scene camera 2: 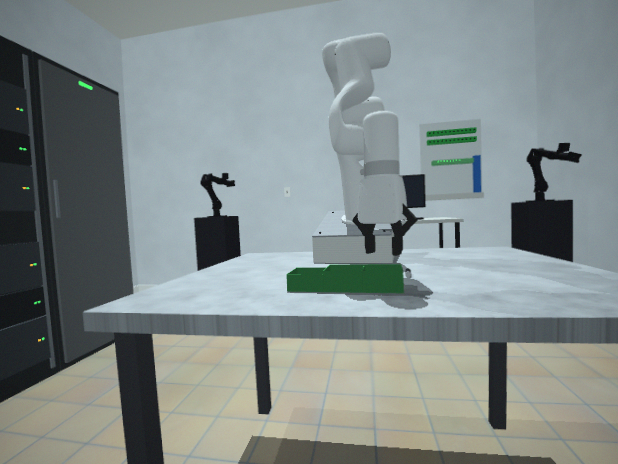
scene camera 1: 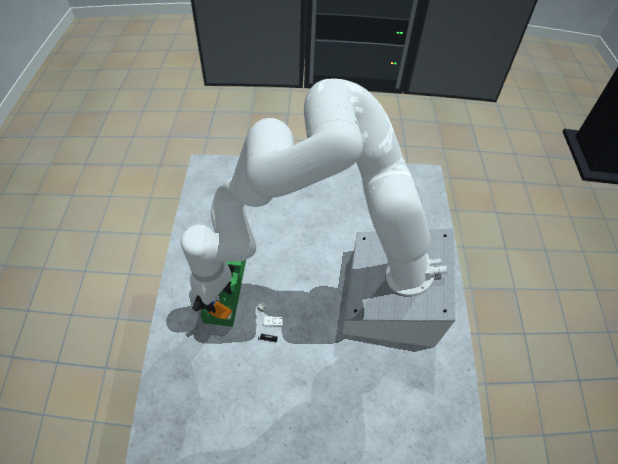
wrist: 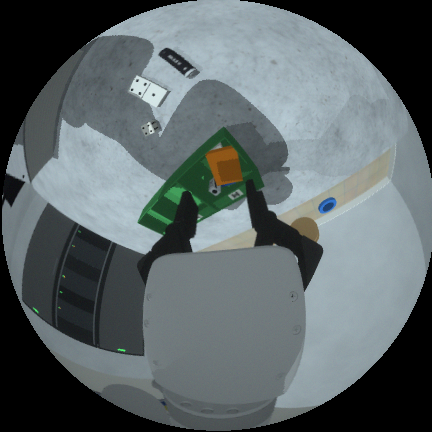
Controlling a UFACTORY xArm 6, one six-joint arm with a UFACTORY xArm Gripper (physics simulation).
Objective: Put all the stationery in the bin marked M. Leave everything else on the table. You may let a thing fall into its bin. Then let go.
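Frame: origin at the arm's base, x ahead, y left, z up, level; millimetres.
Where they show: gripper, fingertip midpoint: (scene camera 2: 383, 254) (scene camera 1: 218, 300) (wrist: 218, 194); arm's base, origin of the base link: (scene camera 1: 410, 274).
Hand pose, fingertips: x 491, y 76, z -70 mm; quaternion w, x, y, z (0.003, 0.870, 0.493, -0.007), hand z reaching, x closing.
Each offset is from my fingertips to the top centre of the thing.
A long green bin unit @(29 mm down, 2 mm ahead, 87 mm right) (scene camera 1: 218, 322) (scene camera 2: 365, 280) (wrist: 185, 174) with several compartments stands on the table. A small white label @(33 mm down, 38 mm ahead, 4 mm right) (wrist: 235, 194) by the near end compartment seems to read M. In that compartment lie an orange block @(45 mm down, 2 mm ahead, 9 mm left) (scene camera 1: 220, 310) (wrist: 223, 164), a blue piece @(55 mm down, 2 mm ahead, 1 mm left) (wrist: 228, 183) partly under it, and a small grey sharpener-like thing @(43 mm down, 20 mm ahead, 28 mm right) (wrist: 214, 188); whether this last rests or is falling I cannot tell. My gripper (scene camera 1: 215, 297) (scene camera 2: 383, 252) (wrist: 218, 194) is open and empty above the bin unit. A short black stick @(61 mm down, 133 mm back, 65 mm left) (scene camera 1: 268, 338) (wrist: 178, 62) with pale lettering lies on the table.
A white domino @(68 mm down, 142 mm back, 16 mm left) (scene camera 1: 273, 321) (wrist: 149, 91) and a white die @(59 mm down, 108 mm back, 22 mm right) (scene camera 1: 261, 307) (wrist: 150, 128) lie on the table between the bin unit and the robot's grey base (scene camera 1: 400, 327) (scene camera 2: 350, 250). The arm hides part of the bin unit in scene camera 1.
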